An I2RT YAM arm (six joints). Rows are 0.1 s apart.
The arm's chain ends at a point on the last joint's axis. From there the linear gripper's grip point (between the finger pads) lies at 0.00 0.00 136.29 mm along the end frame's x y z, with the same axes.
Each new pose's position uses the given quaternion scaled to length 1; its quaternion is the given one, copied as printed.
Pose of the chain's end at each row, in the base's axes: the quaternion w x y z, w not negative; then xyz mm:
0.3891 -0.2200 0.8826 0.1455 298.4 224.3 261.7
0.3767 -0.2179 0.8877 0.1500 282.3 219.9 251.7
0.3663 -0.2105 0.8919 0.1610 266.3 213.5 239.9
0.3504 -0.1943 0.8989 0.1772 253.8 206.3 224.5
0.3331 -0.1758 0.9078 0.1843 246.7 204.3 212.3
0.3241 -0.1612 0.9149 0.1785 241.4 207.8 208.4
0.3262 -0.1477 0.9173 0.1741 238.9 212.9 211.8
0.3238 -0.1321 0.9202 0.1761 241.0 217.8 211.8
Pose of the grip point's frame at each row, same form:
0.3891 -0.2200 0.8826 0.1455 383.3 282.6 172.5
0.3767 -0.2179 0.8877 0.1500 364.5 278.6 160.2
0.3663 -0.2105 0.8919 0.1610 346.1 273.7 147.3
0.3504 -0.1943 0.8989 0.1772 330.3 268.3 130.2
0.3331 -0.1758 0.9078 0.1843 320.3 265.9 115.5
0.3241 -0.1612 0.9149 0.1785 314.4 266.6 109.4
0.3262 -0.1477 0.9173 0.1741 313.5 269.6 112.8
0.3238 -0.1321 0.9202 0.1761 315.9 273.6 112.5

